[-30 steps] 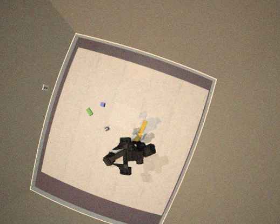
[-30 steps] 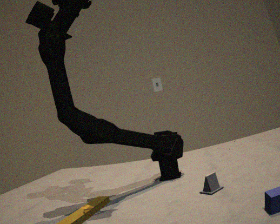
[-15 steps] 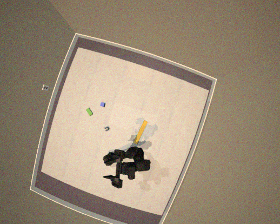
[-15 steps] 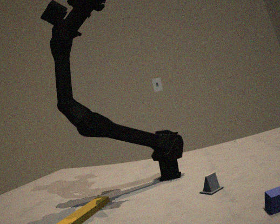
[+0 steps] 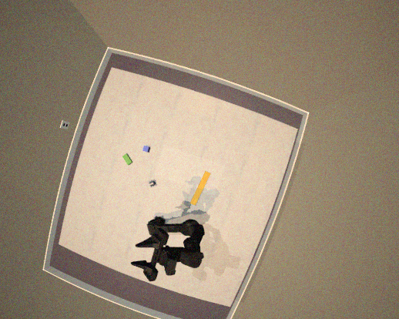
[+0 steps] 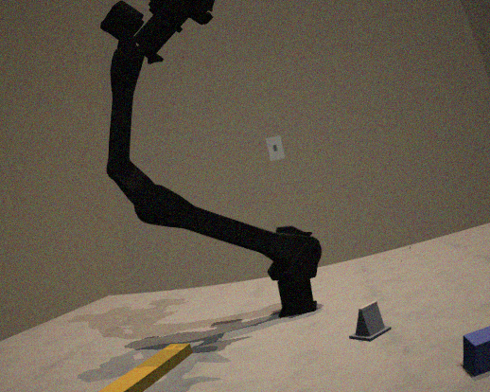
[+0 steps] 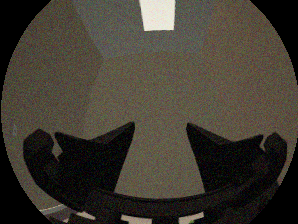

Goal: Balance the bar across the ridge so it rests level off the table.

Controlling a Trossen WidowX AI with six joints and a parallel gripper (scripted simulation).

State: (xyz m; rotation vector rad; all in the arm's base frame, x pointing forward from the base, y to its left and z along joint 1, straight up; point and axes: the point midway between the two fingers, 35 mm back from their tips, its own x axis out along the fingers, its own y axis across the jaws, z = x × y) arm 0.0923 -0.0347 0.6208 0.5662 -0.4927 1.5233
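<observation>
Now: the yellow bar 20 cm ahead of my gripper tip, 16 cm to the right of it and 63 cm below it. Round my gripper tip: blue cube: 32 cm ahead, 22 cm to the left, 63 cm below; then green block: 22 cm ahead, 32 cm to the left, 63 cm below.
</observation>
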